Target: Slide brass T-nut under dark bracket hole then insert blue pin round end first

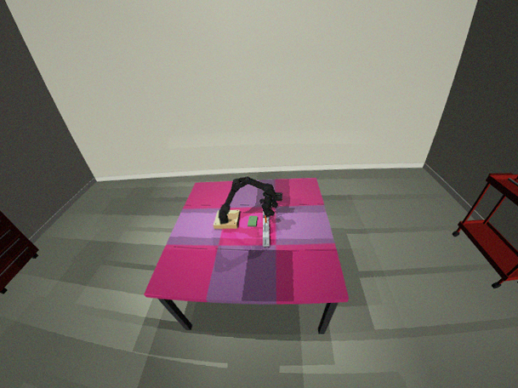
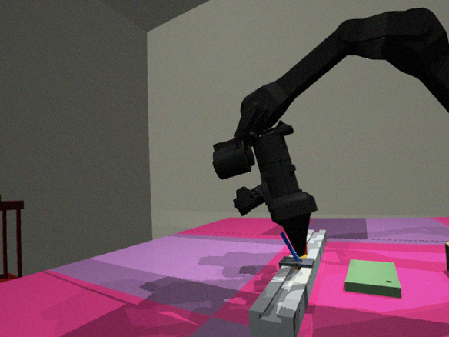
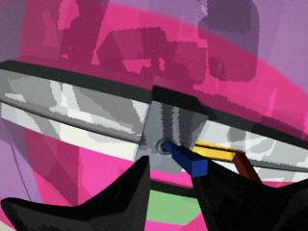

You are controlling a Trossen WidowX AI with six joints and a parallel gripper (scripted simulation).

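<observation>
The blue pin lies 1 cm ahead of my gripper tip. Also, from my gripper tip: green tray (12 cm behind, 4 cm below, 1 cm to the left).
</observation>
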